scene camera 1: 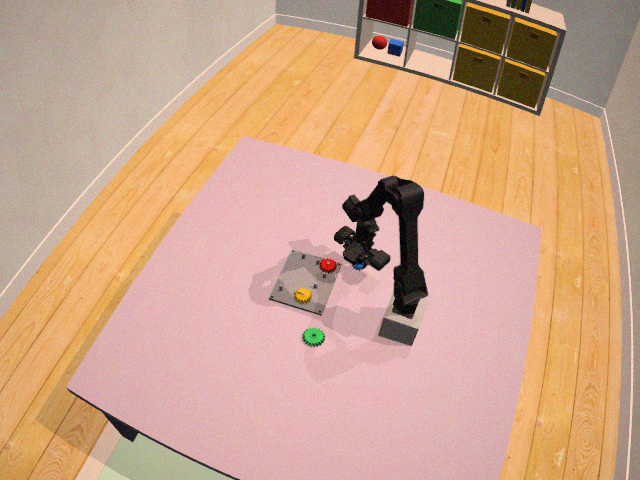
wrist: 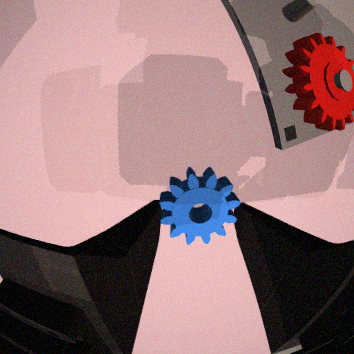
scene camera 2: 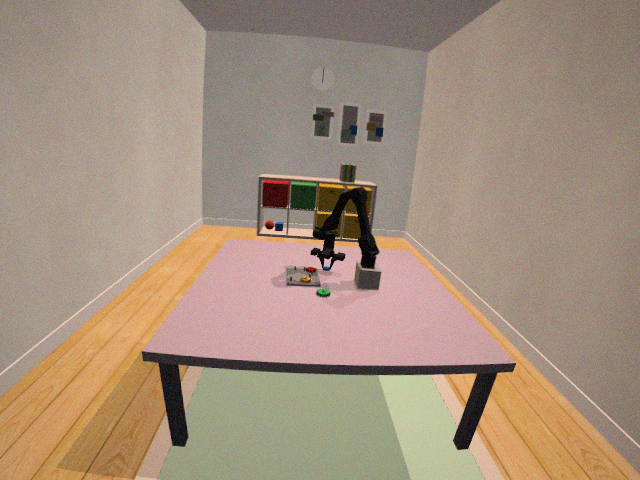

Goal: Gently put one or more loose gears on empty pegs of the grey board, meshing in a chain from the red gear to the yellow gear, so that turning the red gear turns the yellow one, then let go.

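Frame: origin at the arm's base, x ahead, y left, z up, level; metres.
Seen in the pictures: gripper, fingertip midpoint: (scene camera 1: 359, 264) (wrist: 198, 208) (scene camera 2: 326, 268); arm's base, link origin: (scene camera 1: 405, 306) (scene camera 2: 367, 265).
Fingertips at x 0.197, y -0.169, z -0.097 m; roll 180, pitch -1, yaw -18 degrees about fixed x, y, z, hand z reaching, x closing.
Note:
Offsets run from my fingertips to a thing's top centre. Level surfaces: height alone.
My gripper (scene camera 1: 358, 264) (scene camera 2: 326, 267) (wrist: 198, 208) is shut on the blue gear {0.000 m ahead, 0.002 m left, 0.008 m up} (scene camera 1: 358, 267) (scene camera 2: 326, 268) (wrist: 192, 223), held by its toothed rim between the fingertips, its hole facing the wrist camera. It is low beside the board's red-gear side; any gap to the table is unclear. The grey board {0.128 m ahead, 0.131 m left, 0.021 m up} (scene camera 1: 294, 270) (scene camera 2: 296, 275) (wrist: 283, 117) bears the red gear {0.087 m ahead, 0.052 m left, 0.016 m up} (scene camera 1: 327, 265) (scene camera 2: 310, 269) (wrist: 330, 82) and the yellow gear {0.111 m ahead, 0.194 m left, 0.017 m up} (scene camera 1: 302, 295) (scene camera 2: 305, 279), standing apart. Several bare pegs show on the board, including one peg {0.091 m ahead, 0.143 m left, 0.020 m up} (scene camera 1: 315, 285) near the yellow gear. The loose green gear {0.023 m ahead, 0.313 m left, 0.008 m up} (scene camera 1: 313, 336) (scene camera 2: 323, 292) lies flat on the table.
The arm's grey base block (scene camera 1: 398, 328) (scene camera 2: 367, 277) stands on the pink table {0.009 m down} (scene camera 1: 413, 403) (scene camera 2: 330, 330), right of the board. A cube shelf (scene camera 1: 552, 67) (scene camera 2: 258, 206) stands against the far wall. The arm's shadow falls across the board and table.

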